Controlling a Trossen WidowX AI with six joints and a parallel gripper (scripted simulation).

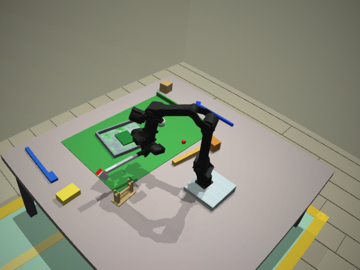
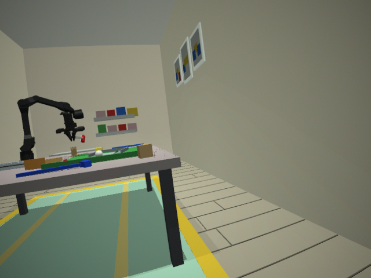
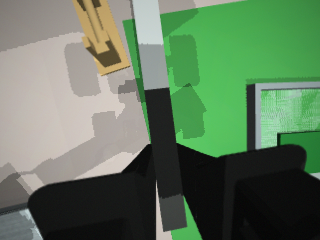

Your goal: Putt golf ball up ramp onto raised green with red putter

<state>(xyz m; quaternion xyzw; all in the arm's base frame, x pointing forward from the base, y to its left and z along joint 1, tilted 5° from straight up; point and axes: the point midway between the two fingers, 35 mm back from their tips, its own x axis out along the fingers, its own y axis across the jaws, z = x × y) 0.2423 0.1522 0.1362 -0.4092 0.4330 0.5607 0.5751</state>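
The small red cube lies 32 cm to the right of my gripper tip, 11 cm below it and 5 cm ahead of it. Round my gripper tip: yellow block 37 cm to the left, 10 cm below, 10 cm ahead; then red putter 12 cm to the left, 2 cm above; then wooden stand 16 cm to the left, 9 cm below, 6 cm behind.
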